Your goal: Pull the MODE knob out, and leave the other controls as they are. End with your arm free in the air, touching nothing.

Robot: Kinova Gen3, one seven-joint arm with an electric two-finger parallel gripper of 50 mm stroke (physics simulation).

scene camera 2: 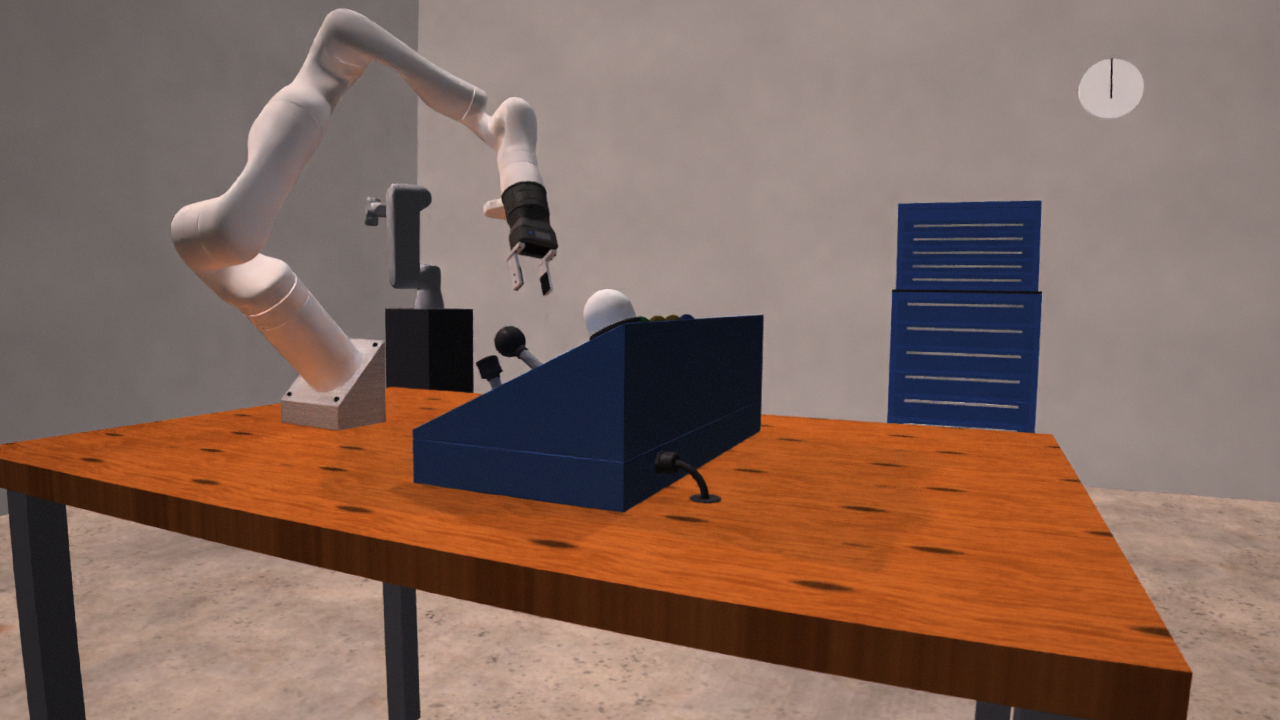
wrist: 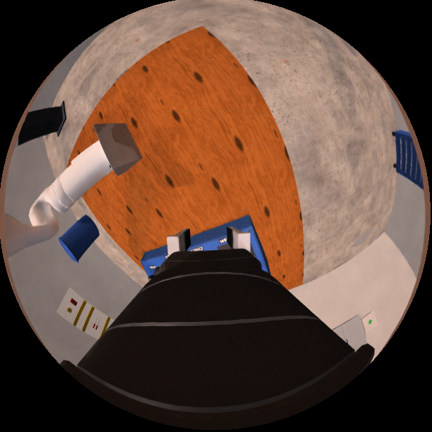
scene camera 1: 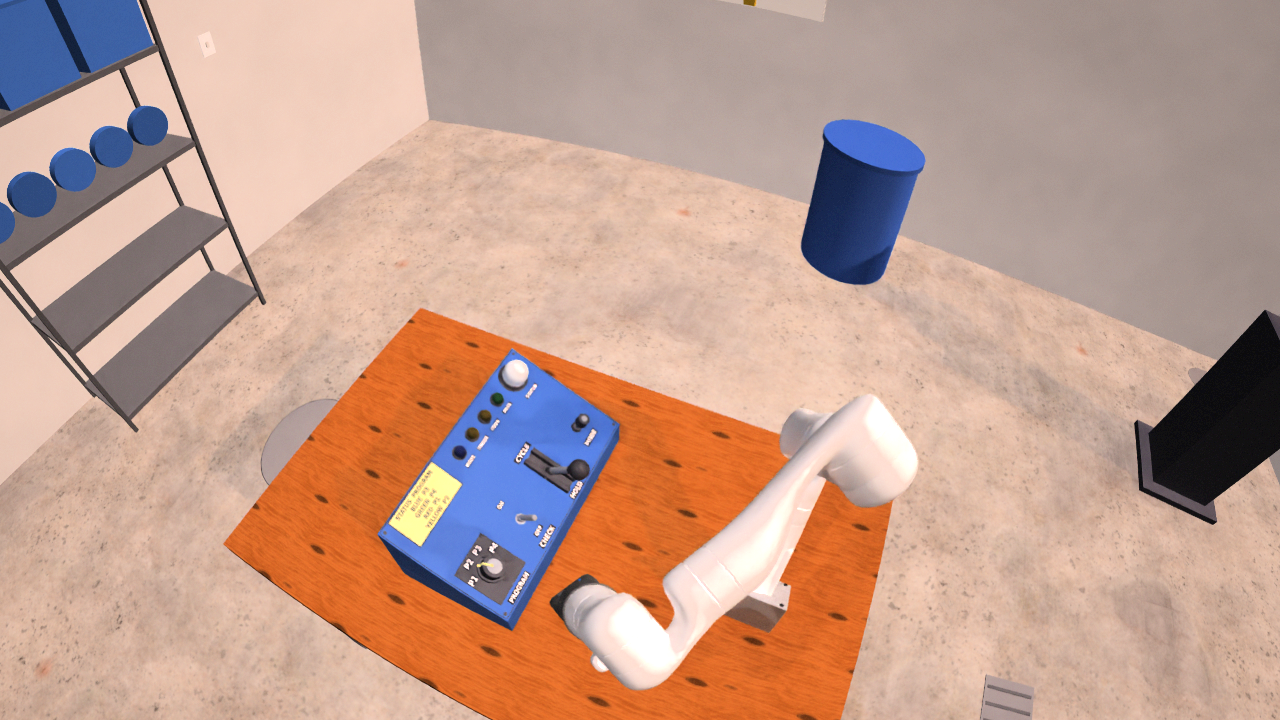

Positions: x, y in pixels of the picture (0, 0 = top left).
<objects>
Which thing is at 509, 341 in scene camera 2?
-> A ball-topped cycle lever.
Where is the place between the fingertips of my gripper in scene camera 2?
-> At 533, 289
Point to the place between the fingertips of my gripper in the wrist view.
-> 208, 235
</objects>
